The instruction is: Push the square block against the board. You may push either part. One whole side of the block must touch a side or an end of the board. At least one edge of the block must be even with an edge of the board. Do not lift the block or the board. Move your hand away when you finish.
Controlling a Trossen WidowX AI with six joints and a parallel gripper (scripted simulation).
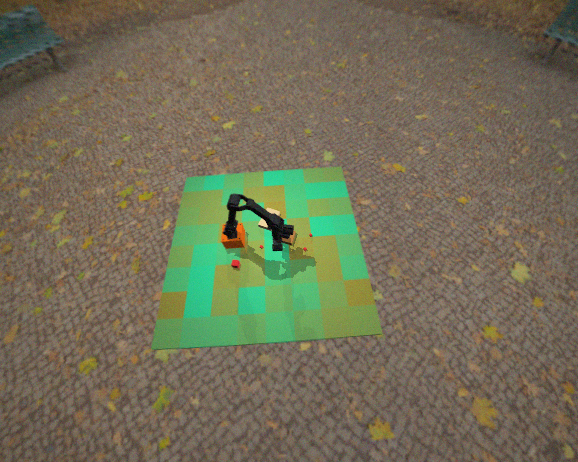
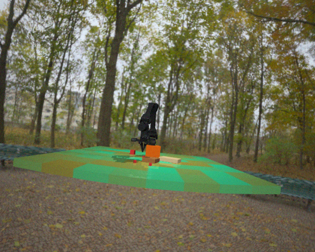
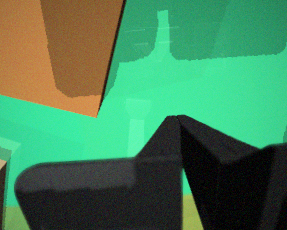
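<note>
Right now the square block is 7 cm ahead of my gripper tip, 6 cm to the left of it and 4 cm below it. The rest, counted from my gripper tip: small red cube: 29 cm behind, 7 cm to the right, 4 cm below; board: 23 cm to the left, 4 cm below, 3 cm behind.
</note>
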